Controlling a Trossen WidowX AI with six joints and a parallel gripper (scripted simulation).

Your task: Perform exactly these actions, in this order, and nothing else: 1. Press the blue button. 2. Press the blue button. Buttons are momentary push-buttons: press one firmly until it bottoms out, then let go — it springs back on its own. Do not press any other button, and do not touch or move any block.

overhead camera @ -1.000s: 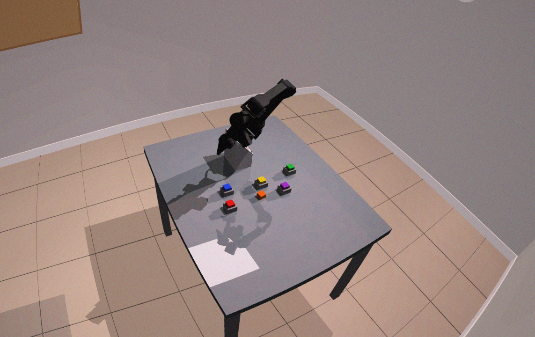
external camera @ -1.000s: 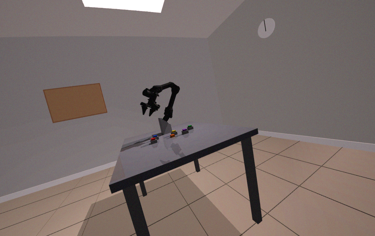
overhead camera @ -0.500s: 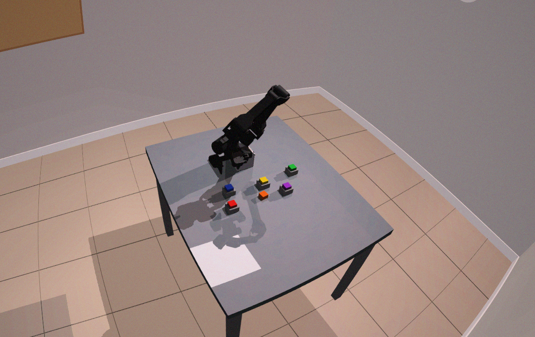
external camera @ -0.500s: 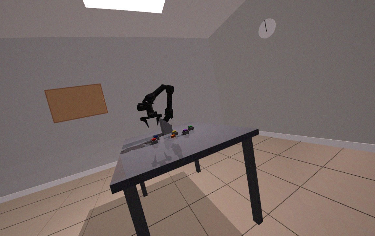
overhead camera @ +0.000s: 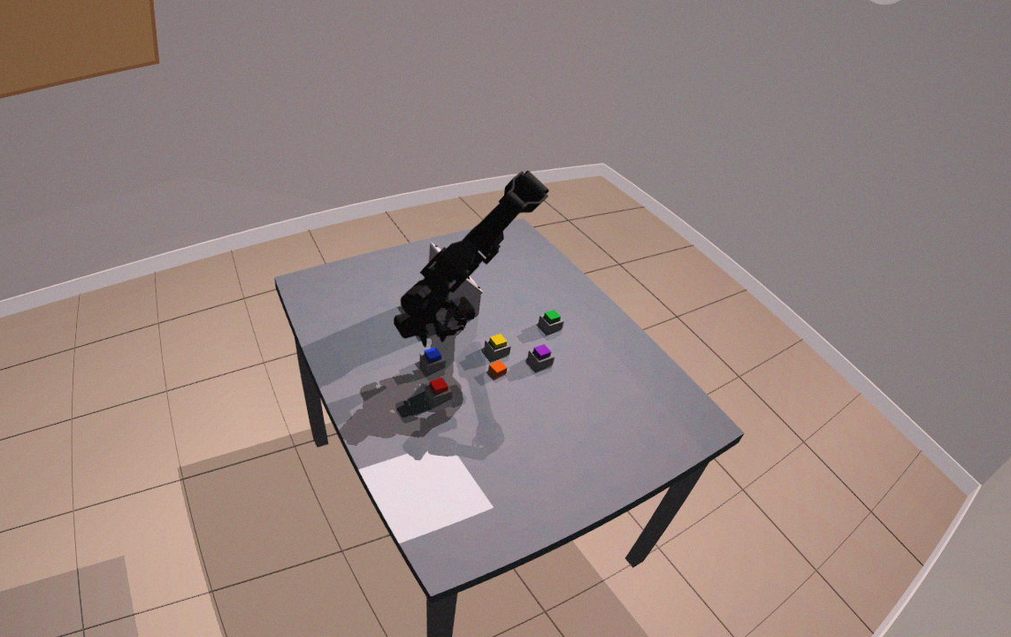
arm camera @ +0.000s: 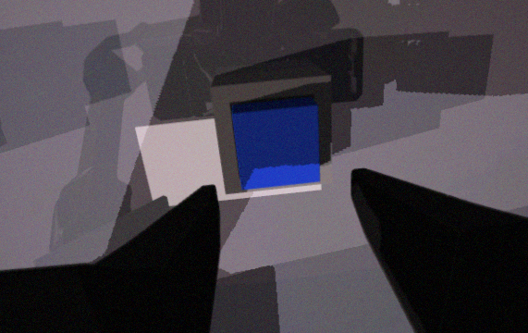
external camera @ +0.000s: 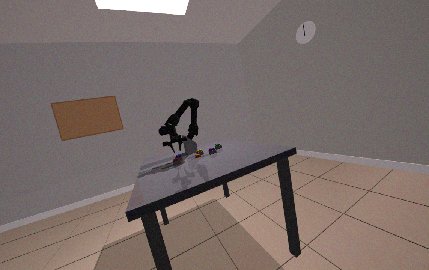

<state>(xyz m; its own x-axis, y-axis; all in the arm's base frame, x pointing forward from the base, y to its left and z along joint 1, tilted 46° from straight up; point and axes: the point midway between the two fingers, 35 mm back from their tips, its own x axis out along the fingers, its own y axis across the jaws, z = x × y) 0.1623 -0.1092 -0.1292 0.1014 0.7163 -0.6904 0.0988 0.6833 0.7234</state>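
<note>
The blue button is 30 mm below my gripper tip. The rest, counted from my gripper tip: red button: 100 mm ahead, 40 mm to the right, 30 mm below; orange block: 100 mm ahead, 120 mm to the left, 60 mm below; yellow button: 40 mm ahead, 170 mm to the left, 30 mm below.
</note>
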